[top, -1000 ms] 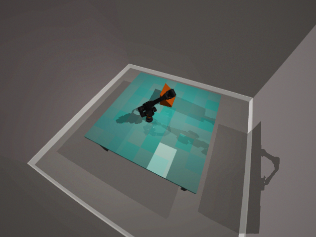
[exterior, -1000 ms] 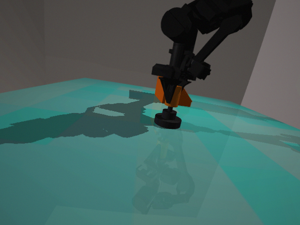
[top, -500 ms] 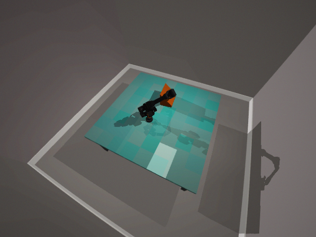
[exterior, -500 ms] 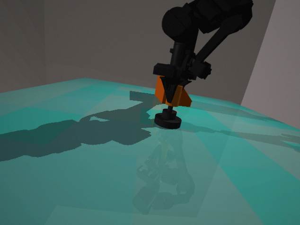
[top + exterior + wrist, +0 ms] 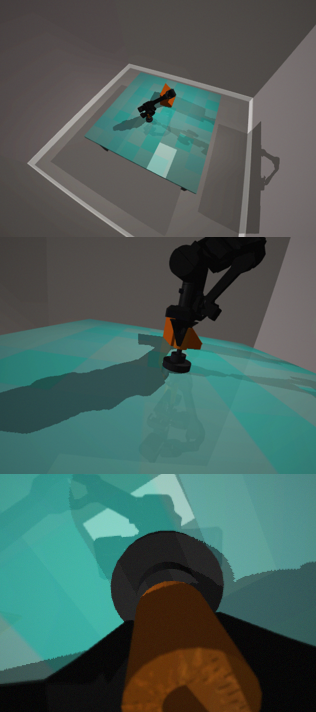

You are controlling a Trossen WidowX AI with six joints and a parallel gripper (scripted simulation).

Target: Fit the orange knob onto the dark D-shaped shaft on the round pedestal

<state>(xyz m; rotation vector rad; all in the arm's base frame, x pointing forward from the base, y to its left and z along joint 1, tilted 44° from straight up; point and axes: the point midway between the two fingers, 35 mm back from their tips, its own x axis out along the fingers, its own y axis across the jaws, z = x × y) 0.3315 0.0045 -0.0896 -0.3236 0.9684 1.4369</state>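
The orange knob lies 2 cm above my gripper tip. The rest, counted from my gripper tip: pedestal: 4 cm below.
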